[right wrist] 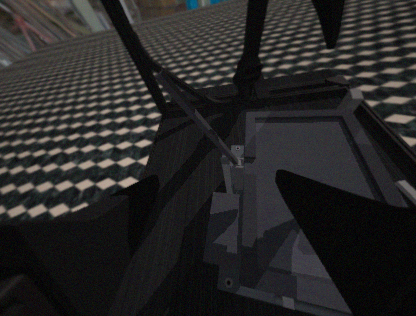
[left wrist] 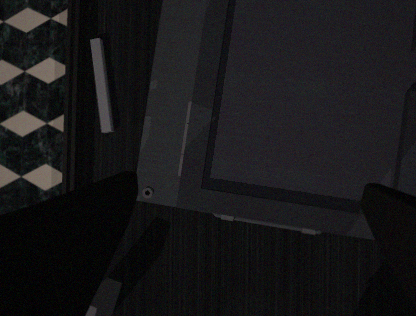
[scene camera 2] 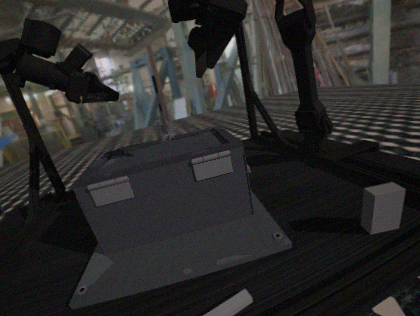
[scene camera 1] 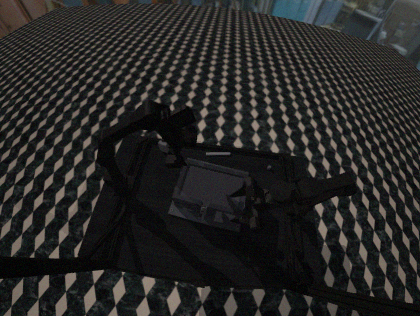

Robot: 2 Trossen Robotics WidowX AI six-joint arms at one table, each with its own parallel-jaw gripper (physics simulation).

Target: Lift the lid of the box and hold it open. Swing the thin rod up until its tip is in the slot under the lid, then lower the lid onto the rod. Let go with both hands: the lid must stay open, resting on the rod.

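Pixels of known places: left gripper, between the fingertips: (right wrist: 375, 38) (left wrist: 248, 188) (scene camera 2: 203, 73) (scene camera 1: 188, 155); right gripper, between the fingertips: (right wrist: 216, 177) (scene camera 2: 118, 96) (scene camera 1: 230, 208); left arm's base, origin of its link: (right wrist: 244, 96) (scene camera 2: 316, 150) (scene camera 1: 124, 192); right arm's base, origin of its link: (scene camera 1: 291, 212).
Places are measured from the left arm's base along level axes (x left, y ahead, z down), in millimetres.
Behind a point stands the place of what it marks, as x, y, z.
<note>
The grey box (scene camera 1: 177, 191) @[-3, 313, -151] (scene camera 2: 171, 204) @[146, 474, -66] stands on a dark mat, its two hinges (scene camera 2: 212, 165) @[161, 384, -123] facing scene camera 2. Its lid (scene camera 1: 212, 185) @[49, 463, -144] (scene camera 2: 155, 151) @[30, 476, -144] (left wrist: 294, 94) @[63, 423, -144] (right wrist: 301, 147) @[54, 404, -144] lies low on the box. The thin rod (scene camera 2: 160, 106) @[-97, 431, -233] (right wrist: 191, 113) @[-119, 433, -270] stands steeply up from its pivot at the box's side, tip free in the air. My left gripper (scene camera 1: 168, 153) (scene camera 2: 205, 67) @[108, 350, -282] is open and empty, hanging above the box's hinge-side corner. My right gripper (scene camera 1: 244, 200) (scene camera 2: 113, 95) @[-87, 528, -281] (right wrist: 216, 177) @[-87, 528, -281] is open and empty, beside the box near the rod's pivot.
A white bar (scene camera 1: 217, 153) @[325, 479, 9] (scene camera 2: 231, 302) @[317, 436, 9] (left wrist: 101, 84) @[325, 484, 9] lies on the dark mat (scene camera 1: 162, 251) @[-257, 267, 19] behind the box. A pale block (scene camera 2: 365, 207) @[297, 176, -24] shows at the picture's right edge. The checkered table (scene camera 1: 240, 63) spreads all around. Both arm bases stand on the mat.
</note>
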